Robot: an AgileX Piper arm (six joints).
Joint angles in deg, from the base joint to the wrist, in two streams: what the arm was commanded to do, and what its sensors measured. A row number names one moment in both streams.
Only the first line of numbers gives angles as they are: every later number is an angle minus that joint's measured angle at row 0.
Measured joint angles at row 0: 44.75 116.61 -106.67 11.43 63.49 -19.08
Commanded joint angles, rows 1 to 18: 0.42 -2.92 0.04 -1.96 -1.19 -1.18; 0.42 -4.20 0.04 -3.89 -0.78 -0.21; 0.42 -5.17 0.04 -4.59 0.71 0.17; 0.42 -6.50 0.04 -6.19 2.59 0.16; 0.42 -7.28 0.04 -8.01 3.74 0.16; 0.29 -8.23 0.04 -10.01 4.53 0.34; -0.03 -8.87 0.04 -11.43 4.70 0.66; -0.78 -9.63 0.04 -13.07 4.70 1.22; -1.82 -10.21 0.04 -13.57 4.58 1.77; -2.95 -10.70 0.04 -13.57 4.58 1.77; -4.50 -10.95 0.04 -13.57 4.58 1.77; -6.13 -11.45 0.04 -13.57 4.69 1.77; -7.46 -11.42 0.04 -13.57 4.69 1.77; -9.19 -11.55 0.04 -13.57 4.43 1.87; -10.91 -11.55 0.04 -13.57 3.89 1.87; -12.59 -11.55 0.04 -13.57 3.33 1.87; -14.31 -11.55 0.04 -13.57 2.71 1.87; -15.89 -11.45 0.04 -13.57 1.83 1.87
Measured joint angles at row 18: -10.29 -10.61 0.00 -12.88 4.29 1.67
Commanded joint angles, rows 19 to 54: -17.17 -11.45 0.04 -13.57 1.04 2.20; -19.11 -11.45 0.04 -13.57 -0.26 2.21; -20.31 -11.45 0.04 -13.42 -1.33 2.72; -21.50 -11.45 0.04 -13.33 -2.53 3.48; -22.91 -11.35 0.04 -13.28 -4.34 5.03; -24.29 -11.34 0.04 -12.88 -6.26 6.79; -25.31 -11.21 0.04 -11.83 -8.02 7.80; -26.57 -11.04 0.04 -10.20 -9.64 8.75; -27.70 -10.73 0.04 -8.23 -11.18 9.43; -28.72 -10.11 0.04 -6.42 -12.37 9.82; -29.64 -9.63 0.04 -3.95 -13.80 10.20; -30.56 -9.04 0.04 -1.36 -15.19 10.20; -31.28 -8.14 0.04 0.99 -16.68 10.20; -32.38 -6.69 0.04 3.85 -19.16 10.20; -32.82 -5.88 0.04 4.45 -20.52 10.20; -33.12 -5.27 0.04 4.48 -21.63 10.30; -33.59 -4.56 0.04 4.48 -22.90 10.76; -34.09 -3.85 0.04 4.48 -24.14 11.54; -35.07 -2.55 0.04 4.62 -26.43 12.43; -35.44 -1.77 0.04 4.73 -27.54 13.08; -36.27 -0.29 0.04 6.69 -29.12 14.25; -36.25 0.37 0.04 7.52 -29.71 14.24; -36.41 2.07 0.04 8.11 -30.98 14.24; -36.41 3.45 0.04 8.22 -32.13 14.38; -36.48 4.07 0.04 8.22 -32.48 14.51; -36.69 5.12 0.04 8.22 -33.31 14.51; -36.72 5.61 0.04 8.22 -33.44 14.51; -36.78 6.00 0.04 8.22 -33.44 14.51; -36.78 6.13 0.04 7.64 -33.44 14.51; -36.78 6.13 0.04 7.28 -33.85 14.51; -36.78 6.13 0.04 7.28 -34.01 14.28; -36.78 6.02 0.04 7.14 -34.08 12.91; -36.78 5.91 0.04 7.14 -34.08 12.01; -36.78 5.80 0.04 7.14 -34.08 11.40; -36.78 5.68 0.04 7.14 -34.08 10.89; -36.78 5.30 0.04 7.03 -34.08 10.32
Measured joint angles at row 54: -36.25 6.40 0.00 7.37 -33.35 12.82
